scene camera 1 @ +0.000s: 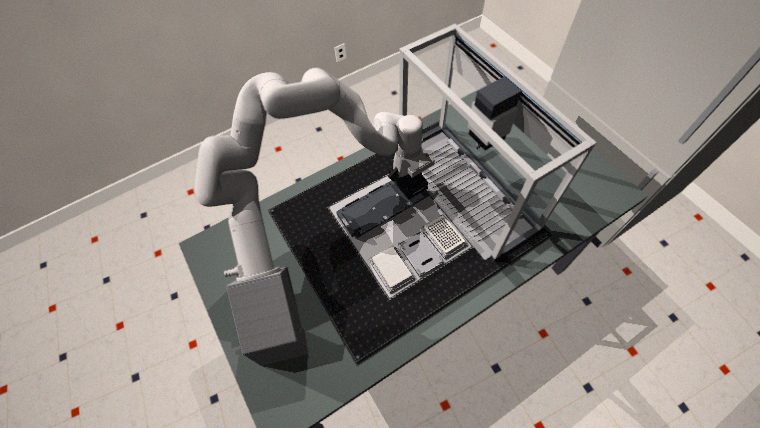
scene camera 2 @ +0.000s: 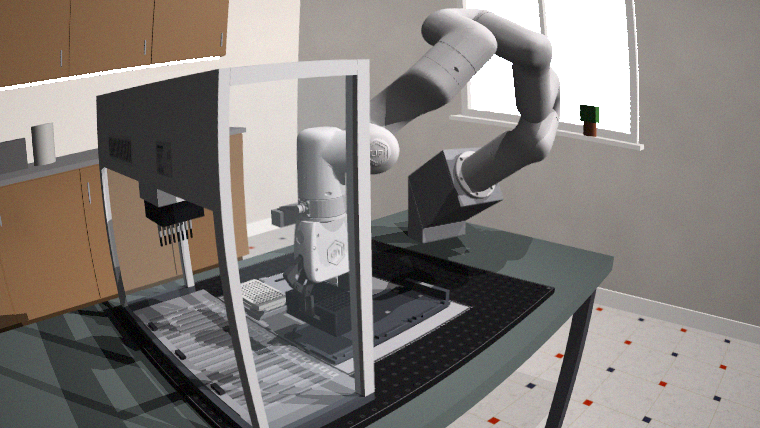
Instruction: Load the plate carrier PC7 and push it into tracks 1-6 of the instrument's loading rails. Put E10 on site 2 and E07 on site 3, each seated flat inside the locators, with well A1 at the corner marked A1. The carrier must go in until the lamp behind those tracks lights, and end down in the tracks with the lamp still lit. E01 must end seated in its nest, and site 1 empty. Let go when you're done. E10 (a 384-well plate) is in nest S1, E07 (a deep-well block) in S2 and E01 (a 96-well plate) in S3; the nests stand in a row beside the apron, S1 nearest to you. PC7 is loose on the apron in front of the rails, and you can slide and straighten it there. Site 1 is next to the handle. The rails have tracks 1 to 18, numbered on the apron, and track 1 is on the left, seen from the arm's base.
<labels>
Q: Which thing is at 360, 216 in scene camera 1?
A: A plate carrier PC7.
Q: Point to a white 96-well plate E01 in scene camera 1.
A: At 440, 230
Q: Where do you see a nest S2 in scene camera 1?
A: At 420, 252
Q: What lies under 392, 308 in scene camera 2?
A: A plate carrier PC7.
</labels>
